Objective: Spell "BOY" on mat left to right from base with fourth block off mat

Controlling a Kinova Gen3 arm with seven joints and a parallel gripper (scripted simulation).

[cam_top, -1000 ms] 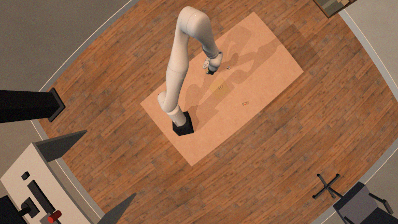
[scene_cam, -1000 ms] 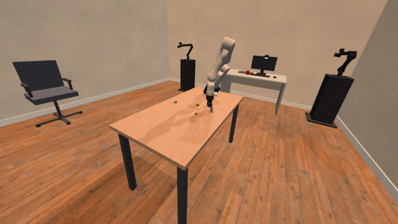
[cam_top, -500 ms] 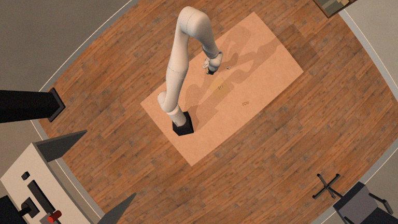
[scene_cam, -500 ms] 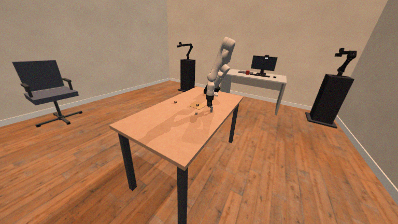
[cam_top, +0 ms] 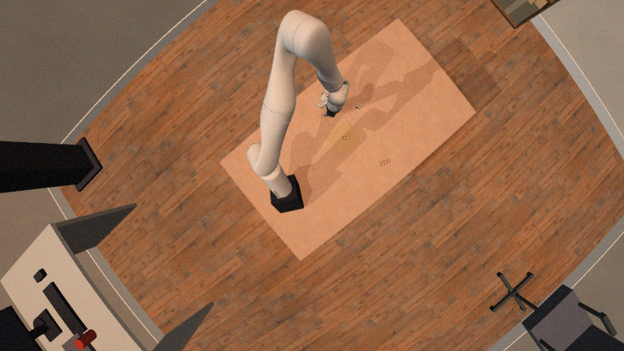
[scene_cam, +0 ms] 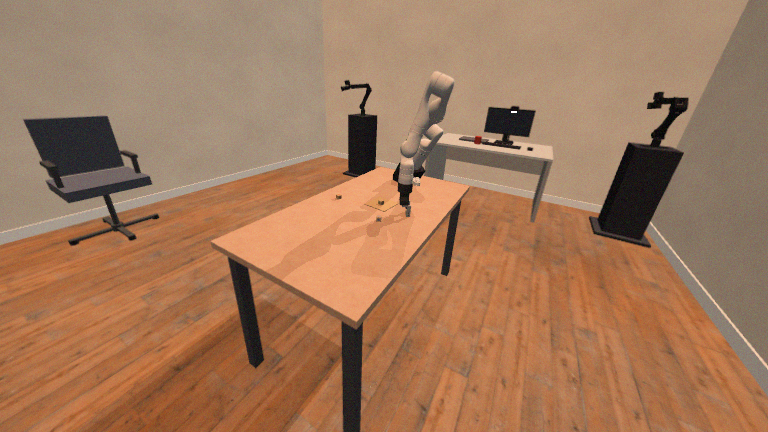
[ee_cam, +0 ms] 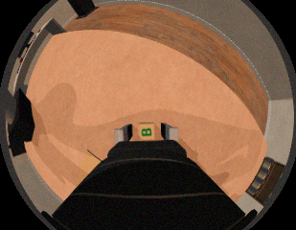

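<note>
Right now the mat is 180 mm to the right of my hand, 30 mm behind it and 20 mm below it.
</note>
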